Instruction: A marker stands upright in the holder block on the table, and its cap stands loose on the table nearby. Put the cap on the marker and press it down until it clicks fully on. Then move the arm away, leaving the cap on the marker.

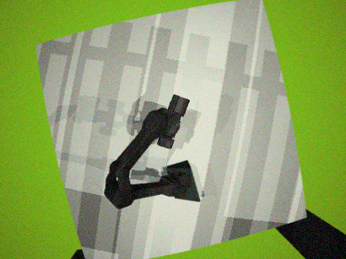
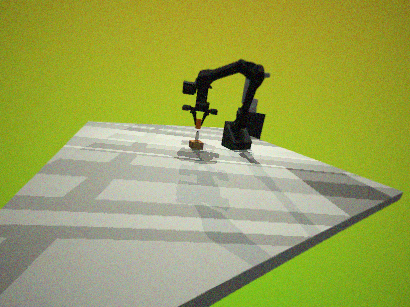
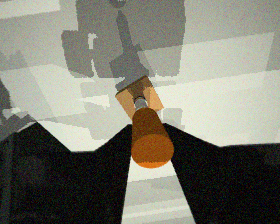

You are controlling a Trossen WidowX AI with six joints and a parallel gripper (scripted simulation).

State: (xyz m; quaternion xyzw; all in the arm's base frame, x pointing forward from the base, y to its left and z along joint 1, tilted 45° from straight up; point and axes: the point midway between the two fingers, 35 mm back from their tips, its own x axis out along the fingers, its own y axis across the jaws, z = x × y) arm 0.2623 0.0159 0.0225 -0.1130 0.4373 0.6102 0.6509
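The marker tip is 40 mm below my gripper tip. From my gripper tip the other things lie so: holder block 110 mm below; orange cap 10 mm above.
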